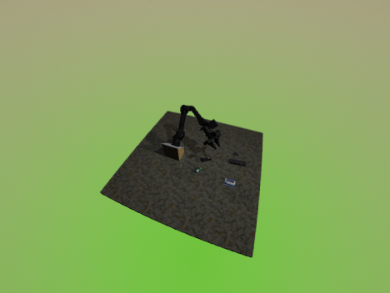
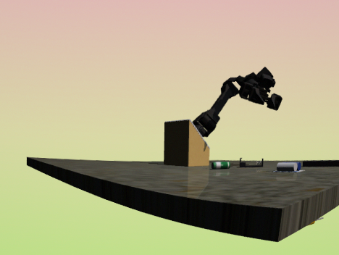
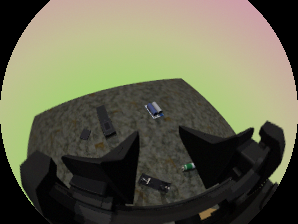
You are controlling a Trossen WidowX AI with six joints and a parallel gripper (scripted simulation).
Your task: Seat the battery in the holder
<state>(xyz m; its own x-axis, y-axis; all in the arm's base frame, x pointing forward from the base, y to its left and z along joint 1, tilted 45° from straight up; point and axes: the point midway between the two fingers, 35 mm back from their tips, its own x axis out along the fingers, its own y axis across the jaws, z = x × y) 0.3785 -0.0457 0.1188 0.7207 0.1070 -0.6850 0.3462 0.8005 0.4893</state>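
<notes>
Right now the white battery is 210 mm below my gripper tip, 140 mm to the right of it and 110 mm behind it. Round my gripper tip: battery door (220 mm below, 190 mm to the left, 170 mm ahead); black remote (210 mm below, 210 mm ahead, 90 mm to the left).
</notes>
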